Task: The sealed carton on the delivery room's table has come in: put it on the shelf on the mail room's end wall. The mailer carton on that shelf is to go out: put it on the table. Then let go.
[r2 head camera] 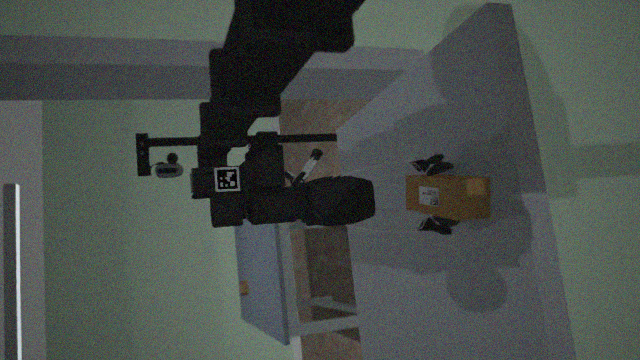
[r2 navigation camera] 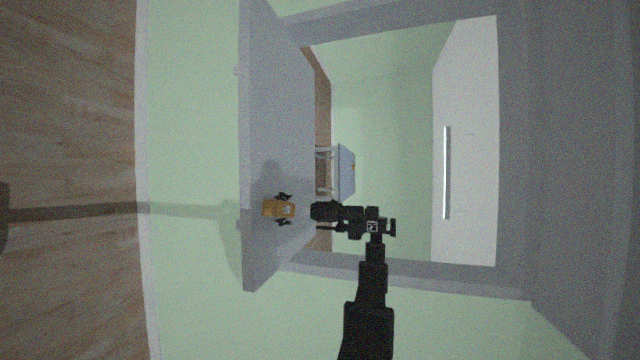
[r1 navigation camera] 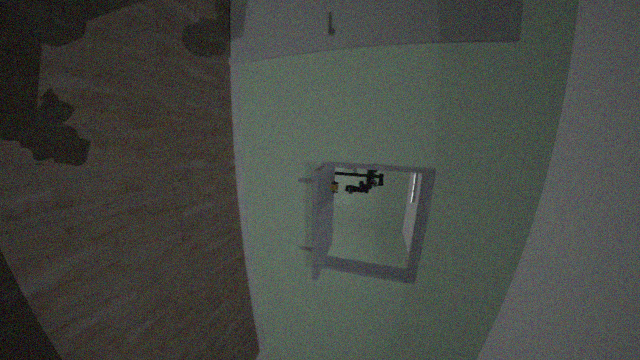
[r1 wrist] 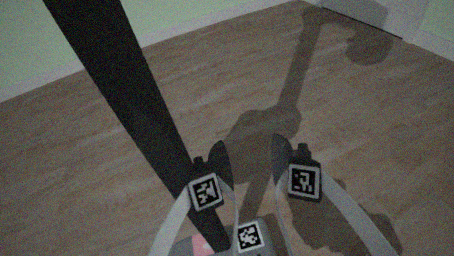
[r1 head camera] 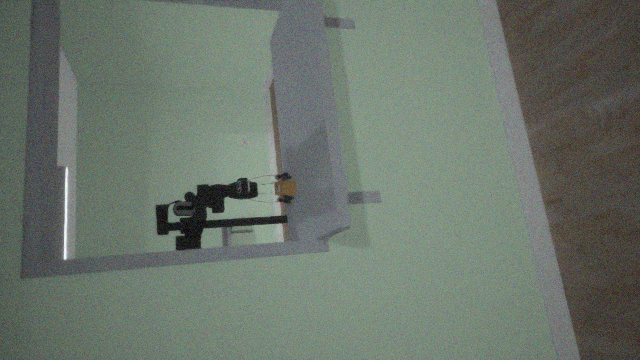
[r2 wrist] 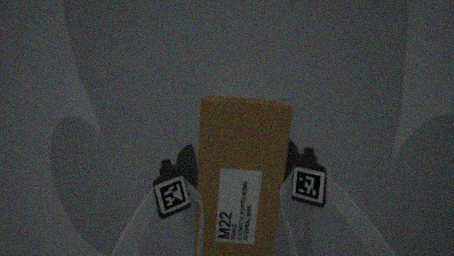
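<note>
The mailer carton (r1 head camera: 286,188) (r1 navigation camera: 334,187) (r2 head camera: 450,197) (r2 navigation camera: 278,208) (r2 wrist: 245,135), orange-brown with a white M22 label, is between the fingers of r2's gripper (r2 head camera: 435,196) (r2 navigation camera: 283,209) (r2 wrist: 242,162). That gripper is shut on it, over the grey sill (r2 head camera: 415,320) (r2 navigation camera: 280,125) (r1 head camera: 300,100) of the wall opening. Whether the carton touches the sill is unclear. The sealed carton (r2 head camera: 243,287) (r2 navigation camera: 353,167) shows small on the blue-grey table (r2 head camera: 260,265) (r2 navigation camera: 345,175) beyond the opening. r1's gripper (r1 wrist: 251,162) is open and empty above the floor. The end-wall shelf does not show.
The opening's grey frame (r1 head camera: 42,200) (r1 navigation camera: 425,215) surrounds r2's arm in the r1 views. r1's dark mast (r1 wrist: 120,85) rises beside its gripper. A door handle (r1 navigation camera: 330,25) shows at the top of the r1 navigation view. r1's camera head (r2 head camera: 168,170) stands beyond the opening.
</note>
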